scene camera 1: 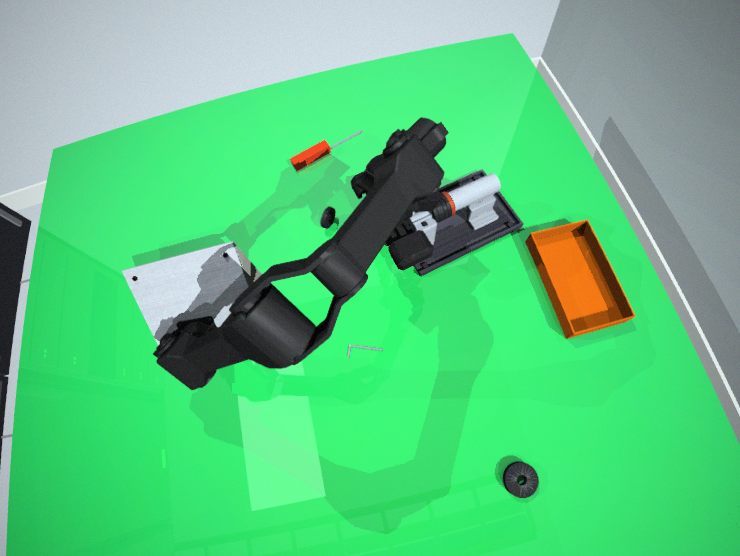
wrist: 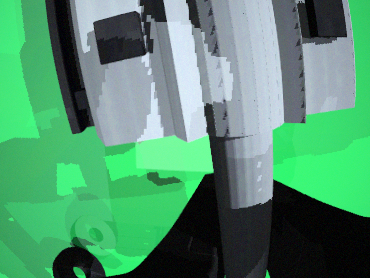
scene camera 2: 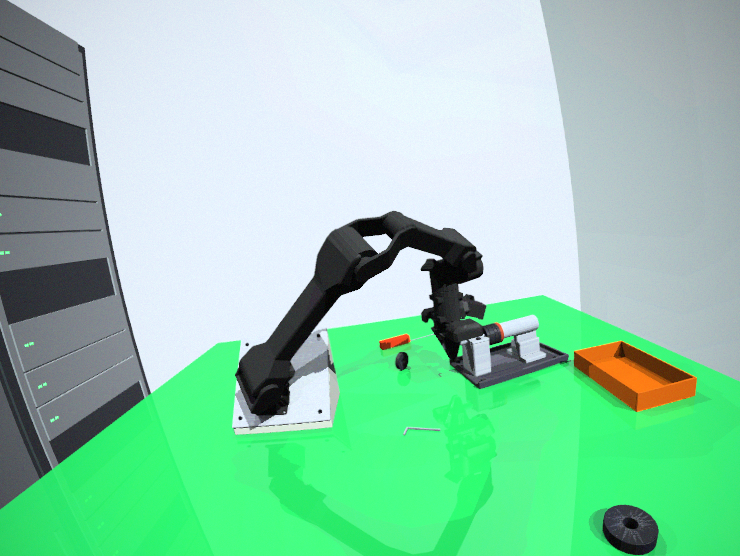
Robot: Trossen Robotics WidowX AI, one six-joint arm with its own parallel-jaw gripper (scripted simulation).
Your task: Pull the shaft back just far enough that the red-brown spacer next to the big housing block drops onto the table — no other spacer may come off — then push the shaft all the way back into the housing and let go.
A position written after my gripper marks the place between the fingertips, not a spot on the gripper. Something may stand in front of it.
Observation:
In view: my gripper [scene camera 2: 452, 359], a grey block [scene camera 1: 483, 215] and an orange tray [scene camera 1: 583, 289].
My gripper shows as well in scene camera 1 [scene camera 1: 391, 239] and in the wrist view [wrist: 227, 180]. The grey block also shows in the wrist view [wrist: 132, 77] and in scene camera 2 [scene camera 2: 483, 366]. The orange tray shows as well in scene camera 2 [scene camera 2: 642, 381].

